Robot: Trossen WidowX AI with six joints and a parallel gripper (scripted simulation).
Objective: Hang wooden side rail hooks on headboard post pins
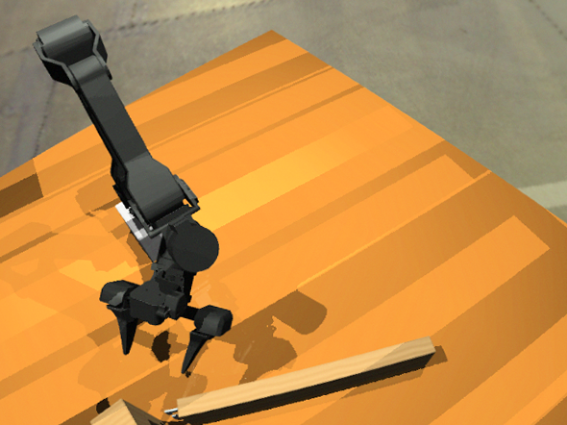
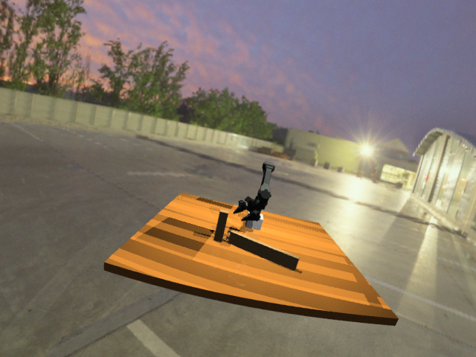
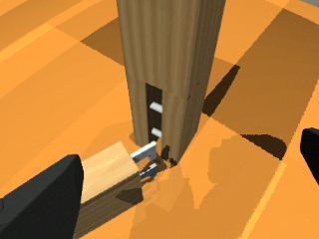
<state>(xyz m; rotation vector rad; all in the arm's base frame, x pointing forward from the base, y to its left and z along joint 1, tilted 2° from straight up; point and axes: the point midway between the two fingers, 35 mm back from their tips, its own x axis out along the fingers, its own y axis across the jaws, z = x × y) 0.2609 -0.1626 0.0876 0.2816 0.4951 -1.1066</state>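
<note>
The headboard post is 40 mm ahead of my gripper tip, 90 mm to the right of it and 60 mm below it.
</note>
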